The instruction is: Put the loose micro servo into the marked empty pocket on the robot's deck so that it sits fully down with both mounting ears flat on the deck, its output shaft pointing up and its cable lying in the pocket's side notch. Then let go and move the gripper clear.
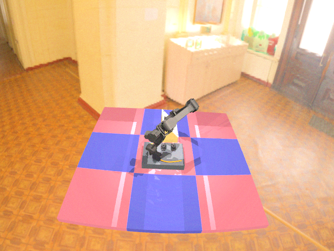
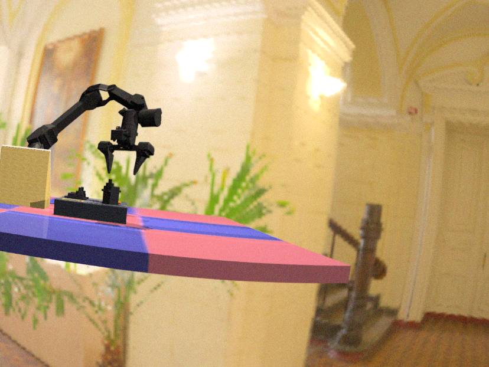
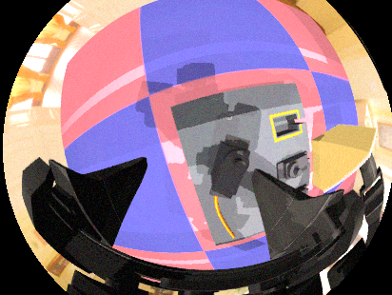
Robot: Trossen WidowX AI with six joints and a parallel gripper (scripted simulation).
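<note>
My gripper tip is 12 cm above the dark grey deck, 7 cm to the right of it and 5 cm past it.
</note>
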